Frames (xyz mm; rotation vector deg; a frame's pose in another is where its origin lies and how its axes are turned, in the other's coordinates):
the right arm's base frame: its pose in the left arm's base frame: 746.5 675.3 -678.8 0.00 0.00 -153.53
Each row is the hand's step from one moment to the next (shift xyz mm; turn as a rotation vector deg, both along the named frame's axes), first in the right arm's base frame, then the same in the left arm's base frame.
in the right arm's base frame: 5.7 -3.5 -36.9 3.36 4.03 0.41
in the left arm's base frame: -6.7 0.6 -36.9 -1.21 -5.11 0.41
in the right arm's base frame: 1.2 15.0 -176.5 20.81 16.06 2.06
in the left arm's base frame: 5.6 -14.0 -176.5 -11.47 -23.65 2.06
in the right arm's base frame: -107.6 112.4 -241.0 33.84 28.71 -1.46
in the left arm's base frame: 146.4 -52.7 -241.0 -17.50 -40.78 -1.46
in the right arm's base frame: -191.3 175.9 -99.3 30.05 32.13 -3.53
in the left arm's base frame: 249.6 -72.2 -99.3 -12.58 -42.16 -3.53
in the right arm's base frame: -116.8 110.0 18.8 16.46 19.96 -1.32
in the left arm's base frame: 153.6 -46.4 18.8 -5.84 -25.20 -1.32
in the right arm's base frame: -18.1 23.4 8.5 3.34 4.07 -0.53
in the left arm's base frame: 26.6 -12.9 8.5 -1.18 -5.13 -0.53
